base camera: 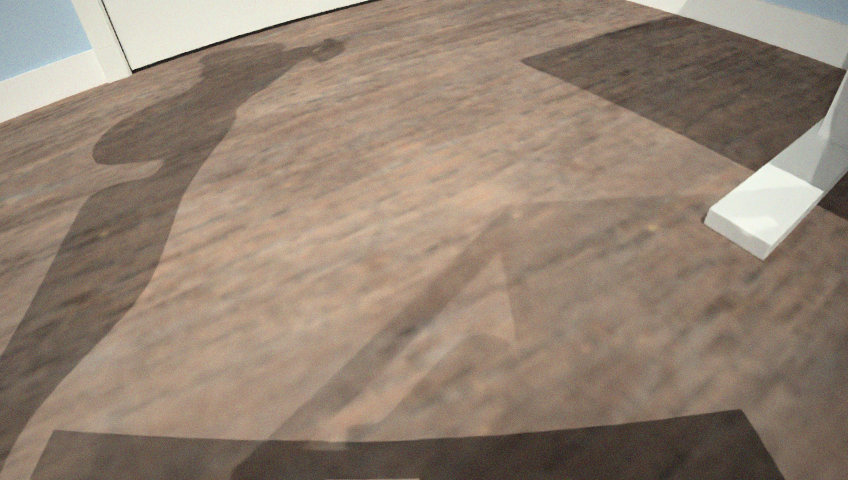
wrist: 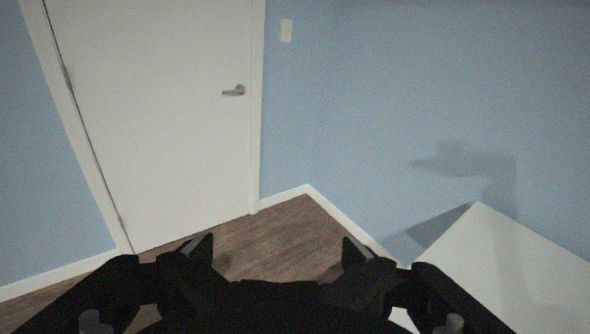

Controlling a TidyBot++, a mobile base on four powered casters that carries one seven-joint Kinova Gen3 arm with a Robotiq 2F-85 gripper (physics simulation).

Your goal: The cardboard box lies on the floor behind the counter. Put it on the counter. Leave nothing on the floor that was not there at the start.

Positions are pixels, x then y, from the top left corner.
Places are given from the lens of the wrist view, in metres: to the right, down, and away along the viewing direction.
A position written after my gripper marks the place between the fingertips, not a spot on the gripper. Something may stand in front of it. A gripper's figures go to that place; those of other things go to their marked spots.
my gripper (wrist: 278, 249): -0.01, 0.05, 0.15
white door (wrist: 163, 112): -0.61, -0.26, 1.06
white stand (wrist: 514, 272): 0.65, 0.31, 0.63
The marked spots on the white stand and the white door are 1.45 m apart.
